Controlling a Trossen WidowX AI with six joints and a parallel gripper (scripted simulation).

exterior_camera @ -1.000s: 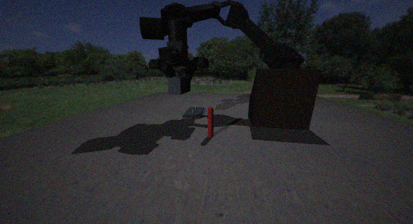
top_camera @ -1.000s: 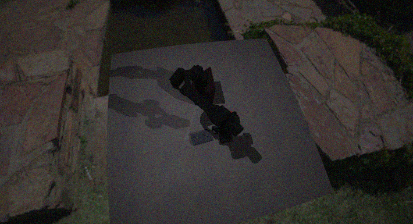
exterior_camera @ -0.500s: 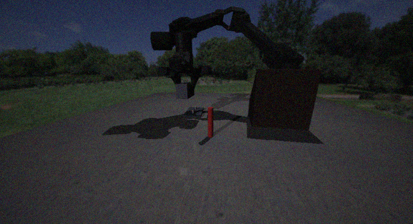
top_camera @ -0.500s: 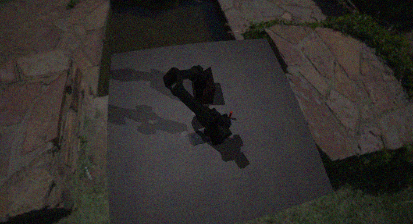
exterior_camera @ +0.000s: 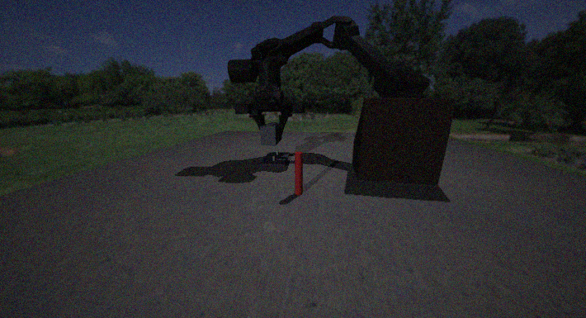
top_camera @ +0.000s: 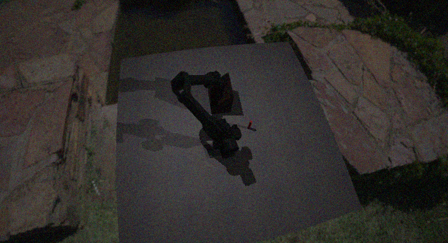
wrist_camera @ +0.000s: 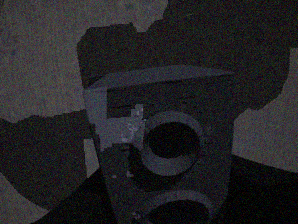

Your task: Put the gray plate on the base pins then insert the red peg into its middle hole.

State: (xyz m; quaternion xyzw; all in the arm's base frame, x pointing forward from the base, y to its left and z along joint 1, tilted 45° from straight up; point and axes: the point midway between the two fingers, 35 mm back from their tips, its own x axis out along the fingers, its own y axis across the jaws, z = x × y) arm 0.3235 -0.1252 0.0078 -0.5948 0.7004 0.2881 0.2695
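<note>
My gripper tip is now 6 cm above the base, 2 cm to the left of it and 1 cm past it. Also, from my gripper tip: gray plate 3 cm above; red peg 19 cm to the left, 8 cm behind, 3 cm below.
</note>
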